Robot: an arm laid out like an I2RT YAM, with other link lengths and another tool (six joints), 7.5 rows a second.
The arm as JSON. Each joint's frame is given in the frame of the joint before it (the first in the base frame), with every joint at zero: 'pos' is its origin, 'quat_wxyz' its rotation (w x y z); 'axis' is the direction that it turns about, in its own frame. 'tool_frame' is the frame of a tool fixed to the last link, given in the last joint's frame.
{
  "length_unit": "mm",
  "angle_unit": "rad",
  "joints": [
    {
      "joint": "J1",
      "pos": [
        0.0,
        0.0,
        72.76
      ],
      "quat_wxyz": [
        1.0,
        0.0,
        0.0,
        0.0
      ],
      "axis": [
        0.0,
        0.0,
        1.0
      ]
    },
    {
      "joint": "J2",
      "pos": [
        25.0,
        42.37,
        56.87
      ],
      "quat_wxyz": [
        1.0,
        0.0,
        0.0,
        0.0
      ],
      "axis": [
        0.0,
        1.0,
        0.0
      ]
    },
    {
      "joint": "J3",
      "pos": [
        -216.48,
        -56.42,
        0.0
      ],
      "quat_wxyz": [
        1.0,
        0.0,
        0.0,
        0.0
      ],
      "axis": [
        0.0,
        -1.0,
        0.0
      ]
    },
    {
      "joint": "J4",
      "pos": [
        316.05,
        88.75,
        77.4
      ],
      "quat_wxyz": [
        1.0,
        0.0,
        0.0,
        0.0
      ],
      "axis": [
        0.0,
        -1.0,
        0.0
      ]
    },
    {
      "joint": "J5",
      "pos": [
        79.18,
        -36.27,
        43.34
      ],
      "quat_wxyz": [
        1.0,
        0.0,
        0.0,
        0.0
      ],
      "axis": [
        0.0,
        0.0,
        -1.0
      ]
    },
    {
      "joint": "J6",
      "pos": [
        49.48,
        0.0,
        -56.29
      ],
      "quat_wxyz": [
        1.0,
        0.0,
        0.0,
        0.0
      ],
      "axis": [
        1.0,
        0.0,
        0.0
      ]
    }
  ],
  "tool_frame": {
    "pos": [
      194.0,
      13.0,
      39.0
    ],
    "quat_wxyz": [
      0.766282,
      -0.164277,
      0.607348,
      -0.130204
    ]
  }
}
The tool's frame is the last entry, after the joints.
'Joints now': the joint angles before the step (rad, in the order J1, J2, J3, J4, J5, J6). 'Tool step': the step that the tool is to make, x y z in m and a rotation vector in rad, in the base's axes. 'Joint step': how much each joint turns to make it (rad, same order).
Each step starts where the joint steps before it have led.
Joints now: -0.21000 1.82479 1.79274 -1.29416 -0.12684 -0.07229
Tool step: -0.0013 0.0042 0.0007 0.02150 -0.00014 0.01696
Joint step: -0.00607 0.00004 0.00038 -0.00719 -0.02593 -0.01750
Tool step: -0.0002 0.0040 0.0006 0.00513 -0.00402 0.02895
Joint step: -0.00028 0.00018 0.00028 -0.00161 -0.01257 -0.02738
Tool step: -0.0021 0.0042 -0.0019 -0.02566 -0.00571 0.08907
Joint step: 0.00223 -0.00052 -0.00526 0.00091 0.00304 -0.09123
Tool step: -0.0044 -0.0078 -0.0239 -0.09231 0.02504 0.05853
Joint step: 0.01940 0.00036 -0.05724 0.04462 0.08429 -0.05995
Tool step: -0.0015 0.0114 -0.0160 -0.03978 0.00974 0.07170
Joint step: 0.03499 -0.00060 -0.04462 0.03867 0.03202 -0.04473
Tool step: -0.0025 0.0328 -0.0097 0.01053 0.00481 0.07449
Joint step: 0.05844 -0.00291 -0.03280 0.02304 -0.01295 -0.01367
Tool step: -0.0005 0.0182 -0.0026 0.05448 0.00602 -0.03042
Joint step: 0.02031 0.00021 -0.01210 0.00621 -0.04232 0.06075
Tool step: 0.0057 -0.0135 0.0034 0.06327 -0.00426 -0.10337
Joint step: -0.04585 -0.00027 0.00052 0.00569 -0.05038 0.06975
